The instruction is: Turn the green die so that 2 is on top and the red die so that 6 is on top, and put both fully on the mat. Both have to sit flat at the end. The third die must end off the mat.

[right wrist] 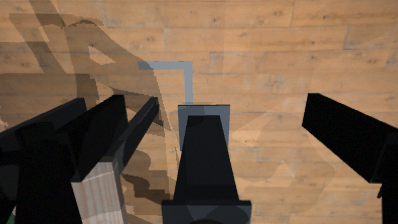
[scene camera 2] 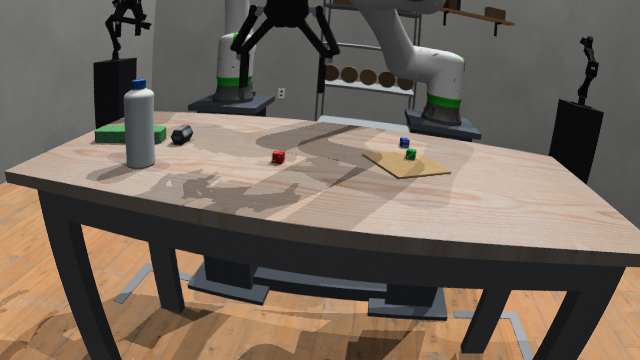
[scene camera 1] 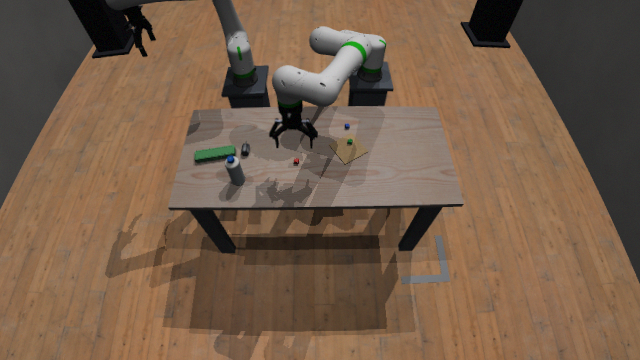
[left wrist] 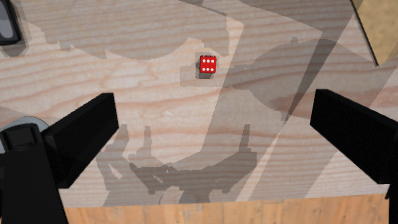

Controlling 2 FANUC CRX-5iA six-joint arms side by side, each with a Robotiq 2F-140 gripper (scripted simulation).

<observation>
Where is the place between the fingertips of my left gripper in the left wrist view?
214,109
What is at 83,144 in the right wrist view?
My right gripper.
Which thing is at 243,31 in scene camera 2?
My left gripper.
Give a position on a tan mat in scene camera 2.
395,163
</observation>
